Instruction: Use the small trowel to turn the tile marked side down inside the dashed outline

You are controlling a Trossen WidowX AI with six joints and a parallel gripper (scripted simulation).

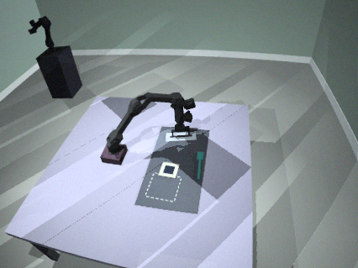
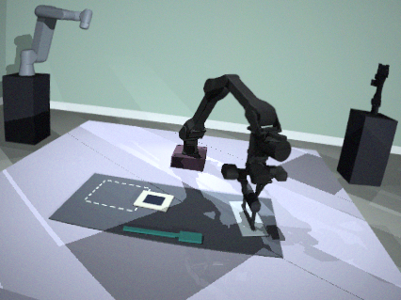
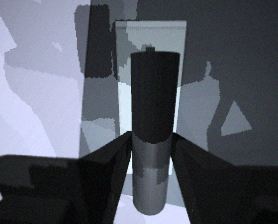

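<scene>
The trowel lies 2 cm ahead of my gripper tip and 3 cm below it. Also, from my gripper tip: tile (4 cm behind, 29 cm to the right, 6 cm below); then dark mat (23 cm to the right, 8 cm below); then teal flat tool (14 cm ahead, 22 cm to the right, 6 cm below).
</scene>
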